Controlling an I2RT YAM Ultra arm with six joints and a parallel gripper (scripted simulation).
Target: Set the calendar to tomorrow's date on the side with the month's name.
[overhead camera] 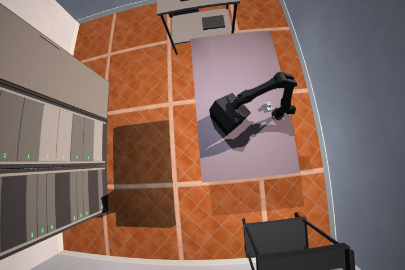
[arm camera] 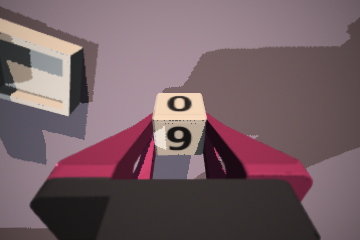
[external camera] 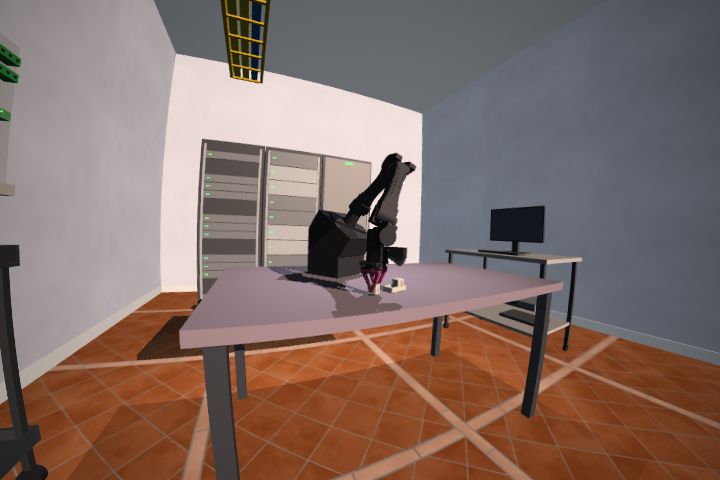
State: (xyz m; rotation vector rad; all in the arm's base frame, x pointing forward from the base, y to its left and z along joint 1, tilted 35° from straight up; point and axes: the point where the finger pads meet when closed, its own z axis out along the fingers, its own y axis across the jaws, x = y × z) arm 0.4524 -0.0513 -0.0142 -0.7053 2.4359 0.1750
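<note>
My gripper is now right at the cream digit cube. From my hand the other things lie so: cream tray 3 cm behind, 11 cm to the left, 2 cm below.
</note>
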